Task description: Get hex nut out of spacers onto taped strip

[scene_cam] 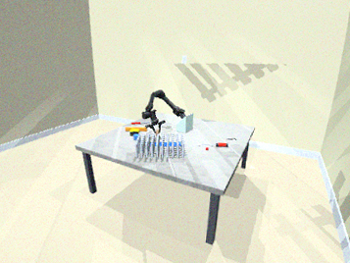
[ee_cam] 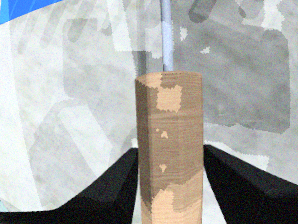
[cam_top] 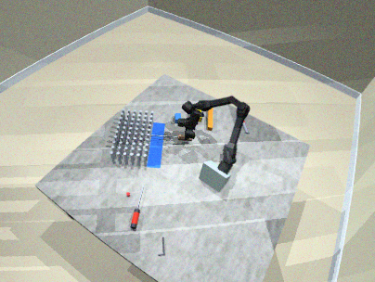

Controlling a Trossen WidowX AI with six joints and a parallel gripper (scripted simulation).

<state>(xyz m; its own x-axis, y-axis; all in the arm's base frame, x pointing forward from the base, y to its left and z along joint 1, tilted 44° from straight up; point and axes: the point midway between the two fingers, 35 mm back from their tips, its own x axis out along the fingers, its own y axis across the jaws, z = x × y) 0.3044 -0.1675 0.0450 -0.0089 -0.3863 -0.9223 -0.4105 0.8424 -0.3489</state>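
Now: gripper tip 140 mm short of the blue taped strip, 120 mm to the right of it and 40 mm above it. From my gripper tip the other things lie so: orange bar: 290 mm to the right, 50 mm behind, 20 mm below; then wooden-handled tool: 90 mm ahead, 50 mm to the left; then blue block: 140 mm to the right, 130 mm ahead, 20 mm below.
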